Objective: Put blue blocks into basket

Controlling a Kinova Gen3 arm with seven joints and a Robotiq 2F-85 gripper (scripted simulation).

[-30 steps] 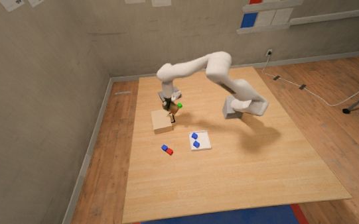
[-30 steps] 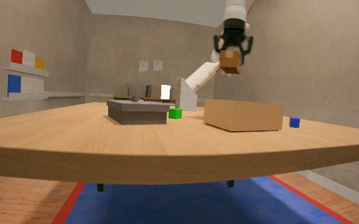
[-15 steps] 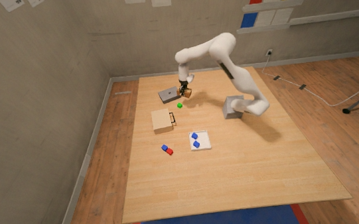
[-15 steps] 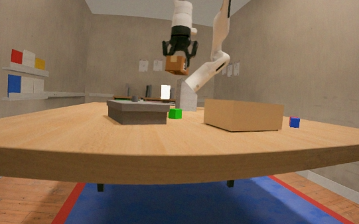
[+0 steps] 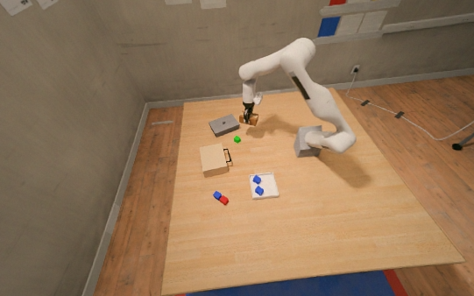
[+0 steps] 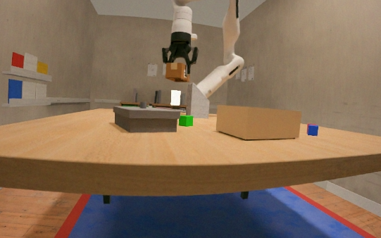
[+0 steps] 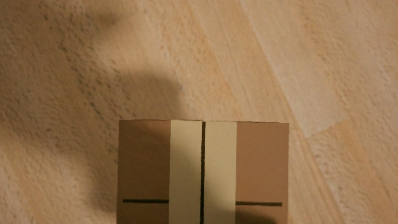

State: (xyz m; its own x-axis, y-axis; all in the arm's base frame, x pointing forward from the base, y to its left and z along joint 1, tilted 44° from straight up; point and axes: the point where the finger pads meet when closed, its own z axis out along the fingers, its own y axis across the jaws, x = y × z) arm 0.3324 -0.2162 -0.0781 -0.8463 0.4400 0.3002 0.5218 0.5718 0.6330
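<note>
Right now the green block is 90 mm ahead of my hand, 10 mm to the left of it and 170 mm below it. The rest, counted from my hand: brown cardboard box: right at my hand; grey lid: 150 mm ahead, 130 mm to the right, 140 mm below; metal box: 150 mm ahead, 130 mm to the right, 160 mm below.
</note>
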